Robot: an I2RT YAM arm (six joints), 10 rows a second.
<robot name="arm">
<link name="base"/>
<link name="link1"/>
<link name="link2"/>
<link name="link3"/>
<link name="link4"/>
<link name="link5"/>
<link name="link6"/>
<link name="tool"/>
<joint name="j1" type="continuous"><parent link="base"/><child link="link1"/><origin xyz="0 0 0.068" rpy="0 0 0"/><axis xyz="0 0 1"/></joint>
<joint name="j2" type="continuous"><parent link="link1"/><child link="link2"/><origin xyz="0.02 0.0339 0.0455" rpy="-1.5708 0 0"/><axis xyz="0 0 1"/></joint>
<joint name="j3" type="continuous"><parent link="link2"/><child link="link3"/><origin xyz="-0.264 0 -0.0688" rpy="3.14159 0 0"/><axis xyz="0 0 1"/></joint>
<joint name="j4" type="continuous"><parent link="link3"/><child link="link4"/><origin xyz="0.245 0.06 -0.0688" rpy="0 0 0"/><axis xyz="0 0 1"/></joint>
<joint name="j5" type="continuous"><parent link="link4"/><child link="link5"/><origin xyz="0.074 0.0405 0.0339" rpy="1.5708 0 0"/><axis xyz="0 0 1"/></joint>
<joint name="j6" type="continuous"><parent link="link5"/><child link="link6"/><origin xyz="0.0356 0 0.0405" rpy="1.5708 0 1.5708"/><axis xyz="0 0 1"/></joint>
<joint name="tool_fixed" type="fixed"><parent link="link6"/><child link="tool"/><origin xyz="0 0 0" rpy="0 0 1.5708"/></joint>
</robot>
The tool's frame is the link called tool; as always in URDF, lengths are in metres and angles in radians. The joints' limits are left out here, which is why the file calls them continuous.
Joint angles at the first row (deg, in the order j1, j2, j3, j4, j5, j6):
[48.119 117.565 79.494 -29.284 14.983 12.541]
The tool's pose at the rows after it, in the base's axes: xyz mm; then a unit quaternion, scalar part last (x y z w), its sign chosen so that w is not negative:
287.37 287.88 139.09 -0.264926 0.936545 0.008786 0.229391
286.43 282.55 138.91 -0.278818 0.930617 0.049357 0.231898
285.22 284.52 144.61 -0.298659 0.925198 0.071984 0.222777
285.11 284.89 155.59 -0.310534 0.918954 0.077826 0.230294
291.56 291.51 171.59 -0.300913 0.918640 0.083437 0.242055
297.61 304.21 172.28 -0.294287 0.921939 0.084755 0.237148
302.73 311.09 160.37 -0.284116 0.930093 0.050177 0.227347
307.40 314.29 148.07 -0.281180 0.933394 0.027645 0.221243
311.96 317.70 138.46 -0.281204 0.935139 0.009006 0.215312
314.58 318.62 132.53 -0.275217 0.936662 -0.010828 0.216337
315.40 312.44 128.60 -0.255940 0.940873 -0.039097 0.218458
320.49 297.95 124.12 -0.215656 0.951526 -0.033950 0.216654
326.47 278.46 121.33 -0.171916 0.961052 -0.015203 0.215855
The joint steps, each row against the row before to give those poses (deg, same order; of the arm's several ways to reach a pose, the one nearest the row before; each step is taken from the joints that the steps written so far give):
[-2.012 -1.341 -3.308 3.098 -2.826 -0.593]
[-0.831 -1.594 -2.879 3.957 -4.603 -1.807]
[0.034 -0.569 0.587 -0.845 -3.239 -1.638]
[-0.002 -1.281 0.644 -0.776 -0.568 -1.468]
[0.036 0.124 3.773 -2.140 0.295 0.973]
[0.634 2.807 4.377 -2.090 0.142 1.485]
[0.423 3.513 3.028 -2.502 3.410 1.186]
[0.006 2.672 1.534 -0.741 1.990 0.154]
[-0.001 2.447 1.864 -1.038 1.536 -0.110]
[0.006 1.355 0.893 -0.550 2.162 0.420]
[-0.379 0.074 -0.719 -0.678 3.200 1.540]
[-1.829 -0.881 -2.542 1.578 -0.401 3.150]
[-2.575 -1.739 -3.650 2.847 -1.872 2.894]

